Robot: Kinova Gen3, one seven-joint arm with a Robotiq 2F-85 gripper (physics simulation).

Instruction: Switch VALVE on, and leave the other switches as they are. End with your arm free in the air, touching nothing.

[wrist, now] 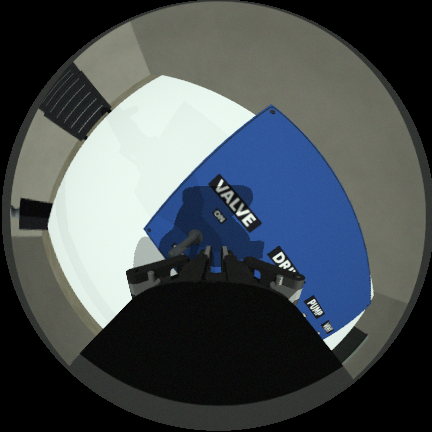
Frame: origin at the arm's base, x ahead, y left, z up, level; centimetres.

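Seen in the pictures: gripper, between the fingertips: [215, 252].
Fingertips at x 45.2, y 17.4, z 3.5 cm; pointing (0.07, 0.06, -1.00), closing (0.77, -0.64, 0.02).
Note:
A point is followed by its place in that frame.
The VALVE switch [185, 243] @[z 5.0, x 43.2, y 20.9 cm] is a grey toggle lever near the left corner of the blue panel [310, 200] @[z 7.4, x 58.5, y 15.4 cm]. Its tip leans down-left in the view, away from the small ON label [219, 216] @[z 4.1, x 48.6, y 20.9 cm]. The VALVE label [235, 202] @[z 5.0, x 51.1, y 21.1 cm] is above it. My gripper [215, 252] @[z 3.5, x 45.2, y 17.4 cm] is shut except for a narrow gap, with blue panel showing between the fingertips. The fingers are just right of the lever in the view; whether they touch it or the panel cannot be told. The DRIVE label [283, 261] @[z 5.0, x 51.5, y 10.8 cm] is partly hidden by the gripper, and the DRIVE lever does not show.
The PUMP label [314, 307] @[z 4.9, x 51.8, y -2.5 cm] and a smaller label [327, 327] @[z 4.9, x 52.2, y -14.9 cm] are at the lower right of the panel. The panel lies on a white table top [115, 185] @[z -5.9, x 32.7, y 44.2 cm]. A dark slatted object [75, 102] and a black object [35, 214] are beyond its left side.

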